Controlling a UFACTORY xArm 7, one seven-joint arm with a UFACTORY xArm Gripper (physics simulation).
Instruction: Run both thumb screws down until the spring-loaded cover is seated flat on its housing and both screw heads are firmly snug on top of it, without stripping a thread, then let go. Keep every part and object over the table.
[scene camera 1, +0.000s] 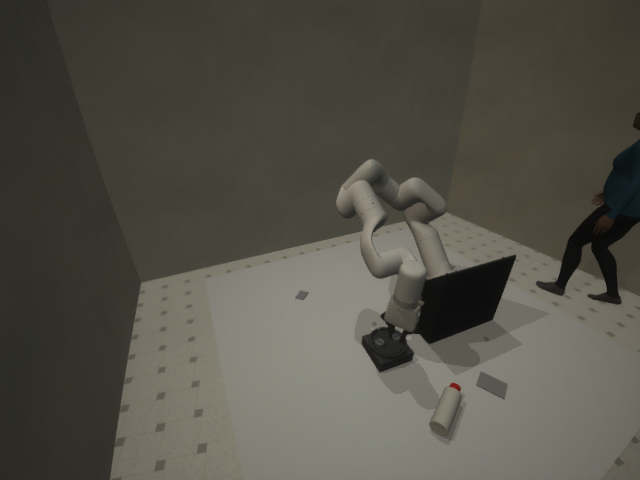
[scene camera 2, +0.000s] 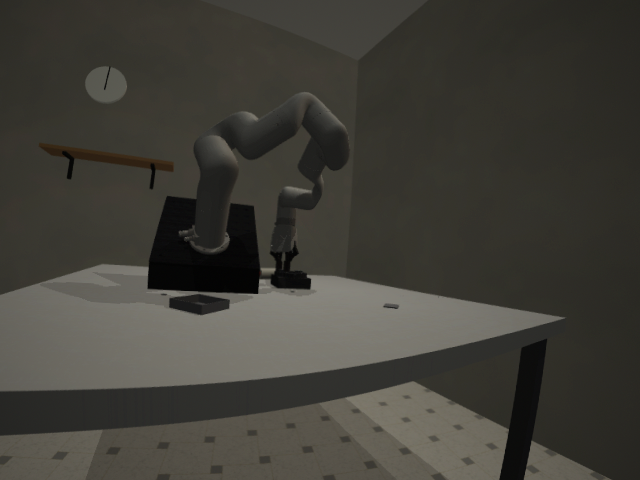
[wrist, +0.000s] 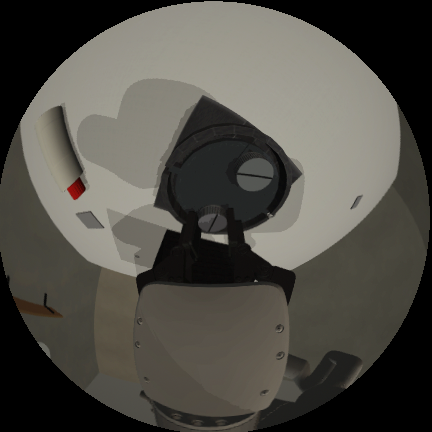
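Pixels of known places: gripper, fingertip midpoint: (scene camera 1: 396, 337) (scene camera 2: 282, 271) (wrist: 212, 218); arm's base, link origin: (scene camera 2: 209, 240).
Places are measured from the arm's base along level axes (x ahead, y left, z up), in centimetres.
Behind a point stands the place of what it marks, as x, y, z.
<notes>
The black square housing (scene camera 1: 397, 361) @[34.6, 12.3, -12.7] (scene camera 2: 295, 283) @[32.3, 0.0, -13.1] (wrist: 202, 111) @[39.5, 10.5, -11.1] stands on the table. Its round dark cover (scene camera 1: 388, 348) @[35.2, 8.4, -10.0] (wrist: 200, 182) @[33.8, 9.0, -10.0] lies inside a raised ring; whether it is seated flat cannot be told. The far thumb screw (scene camera 1: 379, 342) @[36.8, 5.7, -8.7] (wrist: 255, 174) @[36.6, 5.5, -8.7], with a slotted grey head, stands up from the cover and is untouched. My gripper (scene camera 1: 397, 334) @[30.2, 6.8, -9.4] (scene camera 2: 283, 269) @[30.2, 6.8, -9.4] (wrist: 212, 218) @[30.2, 6.8, -9.4] points down and is shut on the near thumb screw (wrist: 212, 222) @[30.4, 6.9, -8.6], one finger on each side of its knurled head. The gap under that head is hidden.
A white bottle (scene camera 1: 446, 410) @[37.0, 32.1, -10.1] (wrist: 56, 142) with a red cap lies near the housing. A large black box (scene camera 1: 467, 304) @[5.0, 15.0, -1.2] (scene camera 2: 204, 277) @[-2.1, -7.0, -10.9] stands by the arm's base. A dark tray (scene camera 2: 200, 305) @[-8.5, -34.9, -13.2] and flat grey pieces (scene camera 1: 491, 385) @[15.7, 34.1, -14.8] (scene camera 1: 301, 295) @[43.1, -36.7, -14.8] lie on the table. A person (scene camera 1: 620, 191) stands beyond it.
</notes>
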